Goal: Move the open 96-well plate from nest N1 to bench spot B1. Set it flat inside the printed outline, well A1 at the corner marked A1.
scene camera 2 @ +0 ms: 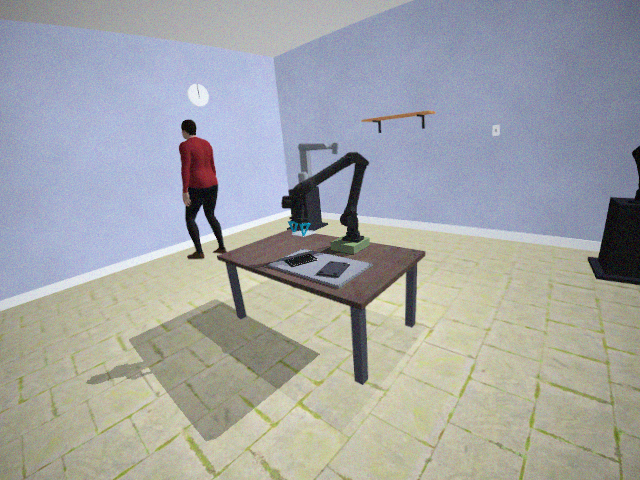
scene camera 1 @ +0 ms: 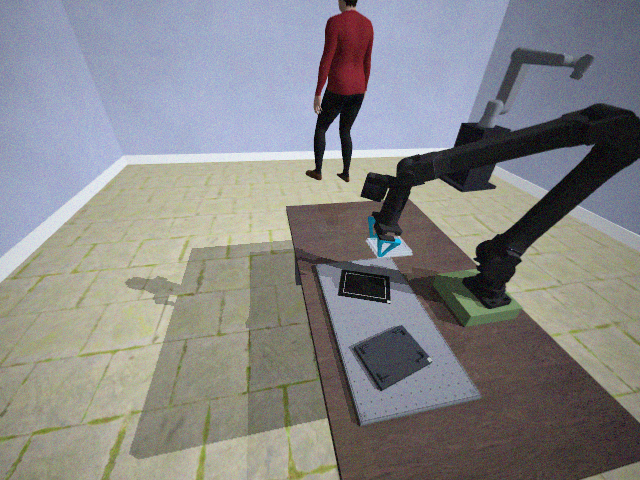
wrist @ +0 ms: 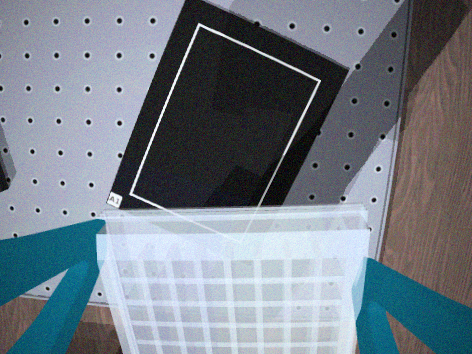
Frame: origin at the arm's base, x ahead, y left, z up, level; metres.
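Seen in the pictures: gripper, fingertip midpoint: [scene camera 2: 298,234] [scene camera 1: 375,248] [wrist: 232,256]; arm's base at its link origin: [scene camera 2: 353,239] [scene camera 1: 484,292].
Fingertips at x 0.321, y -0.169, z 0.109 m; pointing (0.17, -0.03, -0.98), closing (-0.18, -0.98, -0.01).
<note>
Pixels of each thing's top centre, then the offset from my fingertips to it. "spot": a spot on its surface instead. Level surfaces: height alone.
- black B1 pad at a spot on its surface: [wrist: 235,115] [scene camera 1: 358,283] [scene camera 2: 297,260] spot: 0.039 m ahead, 0.002 m left, 0.147 m down
- A1 tag at a spot on its surface: [wrist: 114,200] [scene camera 1: 389,301] spot: 0.024 m back, 0.100 m left, 0.147 m down
- dark nest N1 at its top centre: [scene camera 1: 393,352] [scene camera 2: 333,266] 0.057 m ahead, 0.268 m left, 0.131 m down
- grey pegboard at its top centre: [wrist: 59,137] [scene camera 1: 380,315] [scene camera 2: 317,264] 0.028 m ahead, 0.141 m left, 0.148 m down
- brown table at its surface level: 0.162 m down
The clear, whitish 96-well plate [scene camera 1: 402,251] [scene camera 2: 301,233] [wrist: 230,305] is held level between the teal fingers of my gripper [scene camera 1: 381,243] [scene camera 2: 298,229] [wrist: 232,256], which is shut on its two sides. It hangs above the table, past the far end of the pegboard in scene camera 1. The black B1 pad [scene camera 1: 364,285] [scene camera 2: 301,259] [wrist: 235,115] has a white outline and an A1 tag [scene camera 1: 388,301] [wrist: 114,200]. In the wrist view, the plate overlaps the pad's tagged end and the outline lies rotated to it. The dark nest N1 [scene camera 1: 391,356] [scene camera 2: 333,269] holds no plate. The plate's own A1 mark is not readable.
The grey pegboard [scene camera 1: 403,310] [scene camera 2: 356,266] [wrist: 65,105] carries both pad and nest on the brown table [scene camera 1: 542,392] [wrist: 435,175]. The arm's green base block [scene camera 1: 491,315] [scene camera 2: 350,246] stands beside it. A person in red [scene camera 1: 347,56] [scene camera 2: 199,165] stands beyond the table.
</note>
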